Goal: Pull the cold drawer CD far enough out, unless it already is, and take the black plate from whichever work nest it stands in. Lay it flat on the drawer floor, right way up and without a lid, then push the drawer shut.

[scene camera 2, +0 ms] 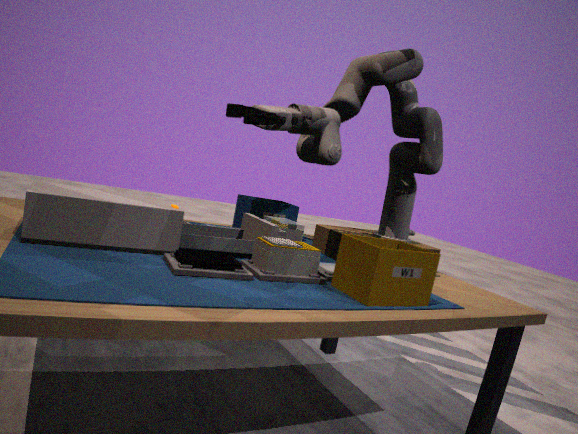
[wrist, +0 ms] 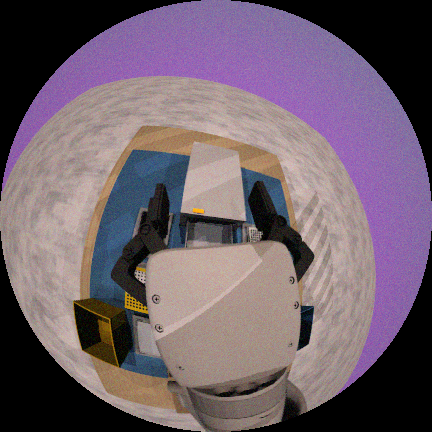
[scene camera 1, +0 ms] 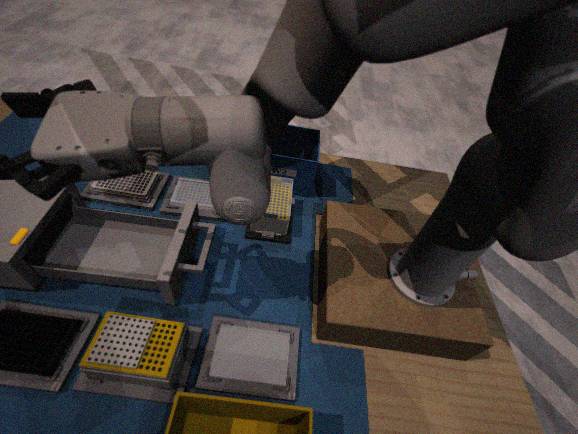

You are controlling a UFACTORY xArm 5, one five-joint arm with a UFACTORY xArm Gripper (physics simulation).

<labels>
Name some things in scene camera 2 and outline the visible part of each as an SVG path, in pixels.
My gripper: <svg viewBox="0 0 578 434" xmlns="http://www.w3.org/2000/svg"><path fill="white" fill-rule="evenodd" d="M227 104L226 116L234 118L244 117L244 124L252 124L265 130L287 131L291 134L298 132L302 126L303 114L298 104L290 104L288 108L269 105L253 105L249 107L239 104Z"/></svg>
A black plate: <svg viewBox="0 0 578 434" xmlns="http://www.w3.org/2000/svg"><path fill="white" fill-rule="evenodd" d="M174 252L176 260L181 265L192 265L192 268L222 271L244 270L242 264L231 255L176 250Z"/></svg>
A yellow-topped tip rack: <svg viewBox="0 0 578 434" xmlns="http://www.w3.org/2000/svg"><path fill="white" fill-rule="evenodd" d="M256 238L251 260L259 269L275 271L275 274L310 276L310 274L318 273L321 250L305 242L292 241L290 239L266 236Z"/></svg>
</labels>
